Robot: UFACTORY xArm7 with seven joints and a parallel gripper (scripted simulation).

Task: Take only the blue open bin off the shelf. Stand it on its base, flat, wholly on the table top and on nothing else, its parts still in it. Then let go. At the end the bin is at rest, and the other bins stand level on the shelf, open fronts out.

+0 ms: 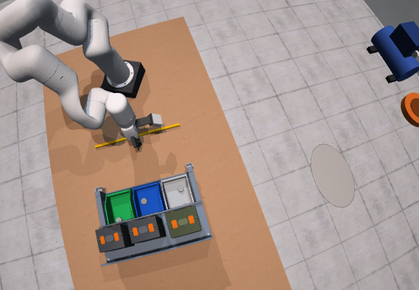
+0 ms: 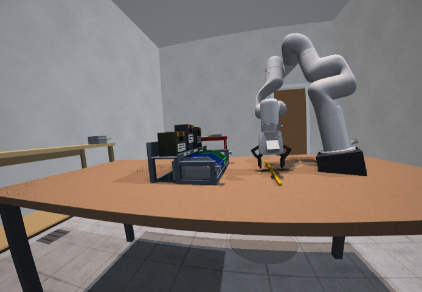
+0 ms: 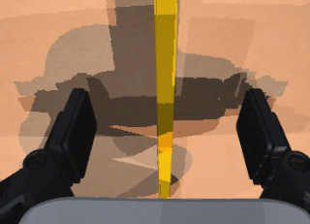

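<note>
Now: hand 2 cm above the yellow bar. From my hand the other things lie so: green bin 27 cm ahead, 19 cm to the right, 2 cm above; then blue open bin 30 cm ahead, 8 cm to the right, 2 cm above; then grey bin 33 cm ahead, 3 cm to the left, 2 cm above.
</note>
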